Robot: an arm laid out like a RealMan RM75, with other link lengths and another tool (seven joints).
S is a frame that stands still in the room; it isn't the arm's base.
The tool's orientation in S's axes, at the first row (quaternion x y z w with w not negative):
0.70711, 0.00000, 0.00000, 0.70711
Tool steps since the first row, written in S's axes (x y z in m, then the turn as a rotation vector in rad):
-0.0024, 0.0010, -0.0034, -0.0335, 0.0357, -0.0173
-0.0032, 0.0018, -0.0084, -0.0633, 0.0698, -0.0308
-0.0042, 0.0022, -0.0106, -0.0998, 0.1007, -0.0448
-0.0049, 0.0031, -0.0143, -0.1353, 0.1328, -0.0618
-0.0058, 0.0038, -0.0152, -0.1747, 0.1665, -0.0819
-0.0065, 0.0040, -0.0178, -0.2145, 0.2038, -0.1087
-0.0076, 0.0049, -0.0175, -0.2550, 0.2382, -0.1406
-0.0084, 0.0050, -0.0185, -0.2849, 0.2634, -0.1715
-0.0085, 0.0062, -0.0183, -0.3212, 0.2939, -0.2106
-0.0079, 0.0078, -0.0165, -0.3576, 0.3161, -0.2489
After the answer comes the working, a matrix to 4 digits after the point.
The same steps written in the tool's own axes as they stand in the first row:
-0.0024, -0.0034, -0.0010, -0.0335, -0.0173, -0.0357
-0.0032, -0.0084, -0.0018, -0.0633, -0.0308, -0.0698
-0.0042, -0.0106, -0.0022, -0.0998, -0.0448, -0.1007
-0.0049, -0.0143, -0.0031, -0.1353, -0.0618, -0.1328
-0.0058, -0.0152, -0.0038, -0.1747, -0.0819, -0.1665
-0.0065, -0.0178, -0.0040, -0.2145, -0.1087, -0.2038
-0.0076, -0.0175, -0.0049, -0.2550, -0.1406, -0.2382
-0.0084, -0.0185, -0.0050, -0.2849, -0.1715, -0.2634
-0.0085, -0.0183, -0.0062, -0.3212, -0.2106, -0.2939
-0.0079, -0.0165, -0.0078, -0.3576, -0.2489, -0.3161

The tool's axes in the first row as the columns of a matrix, in S's axes (rounded; the answer above uses it unrounded):
1.0000, 0.0000, 0.0000
0.0000, 0.0000, -1.0000
0.0000, 1.0000, 0.0000

